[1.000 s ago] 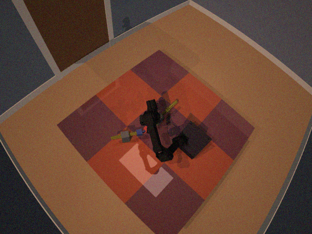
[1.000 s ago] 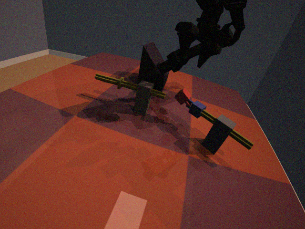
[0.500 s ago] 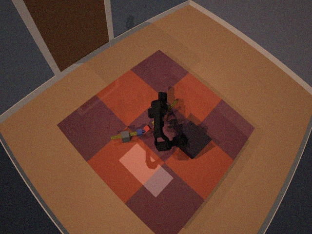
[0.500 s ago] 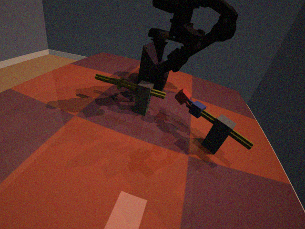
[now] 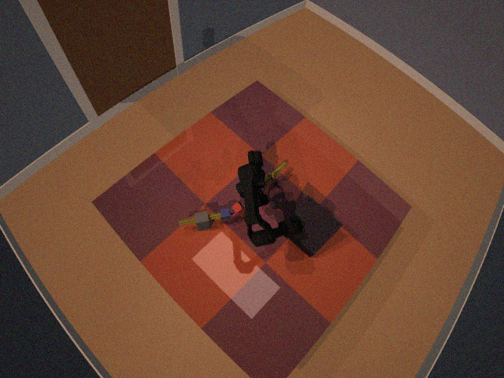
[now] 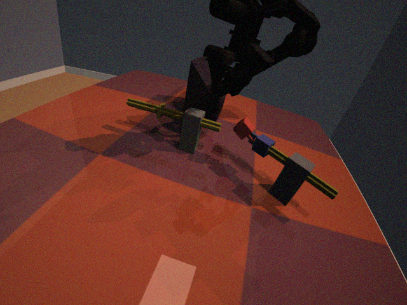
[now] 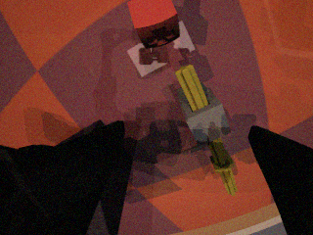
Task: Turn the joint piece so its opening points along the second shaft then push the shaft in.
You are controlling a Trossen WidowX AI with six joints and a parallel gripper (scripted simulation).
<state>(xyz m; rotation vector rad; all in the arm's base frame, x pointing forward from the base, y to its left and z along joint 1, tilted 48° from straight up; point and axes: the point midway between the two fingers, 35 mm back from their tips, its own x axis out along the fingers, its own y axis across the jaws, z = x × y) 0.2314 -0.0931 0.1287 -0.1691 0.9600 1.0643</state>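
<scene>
Now: gripper tip 9 cm above the red square joint piece, 8 cm to the right of it and 3 cm short of it.
</scene>
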